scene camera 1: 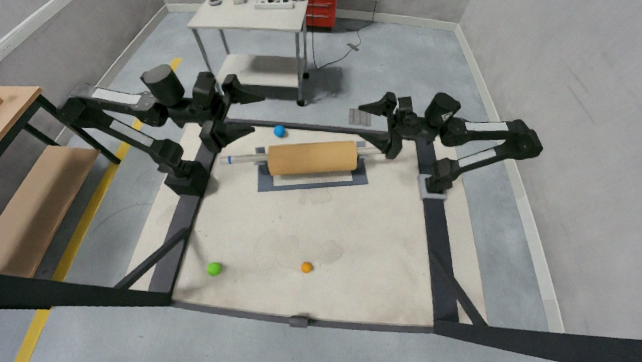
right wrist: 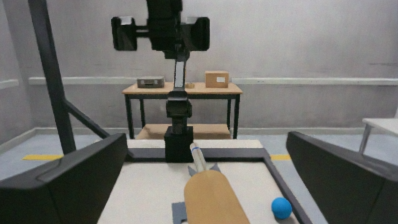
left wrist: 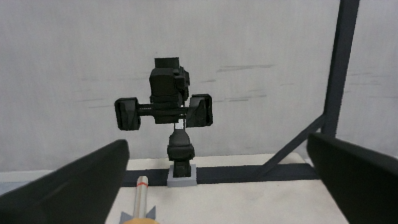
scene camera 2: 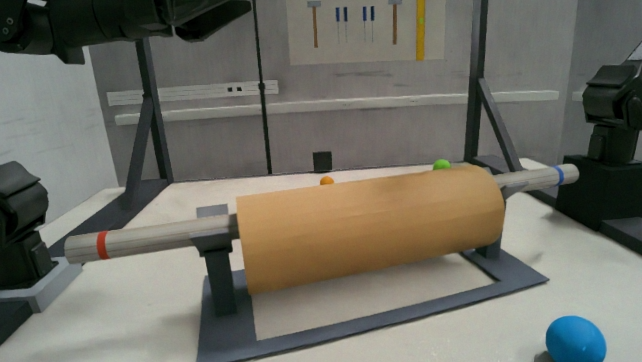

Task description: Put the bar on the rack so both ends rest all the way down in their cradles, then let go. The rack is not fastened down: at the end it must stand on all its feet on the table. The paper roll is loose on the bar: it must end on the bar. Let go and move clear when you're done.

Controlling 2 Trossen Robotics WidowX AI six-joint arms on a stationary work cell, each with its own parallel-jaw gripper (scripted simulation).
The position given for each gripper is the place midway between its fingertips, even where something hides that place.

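Observation:
Brown paper roll [scene camera 2: 294,237], visible also at [scene camera 1: 286,159]. Left gripper [scene camera 1: 260,112], appearing too at [left wrist: 216,144] and [right wrist: 151,27]. Right gripper [scene camera 1: 358,120], appearing too at [left wrist: 158,126] and [right wrist: 207,139].

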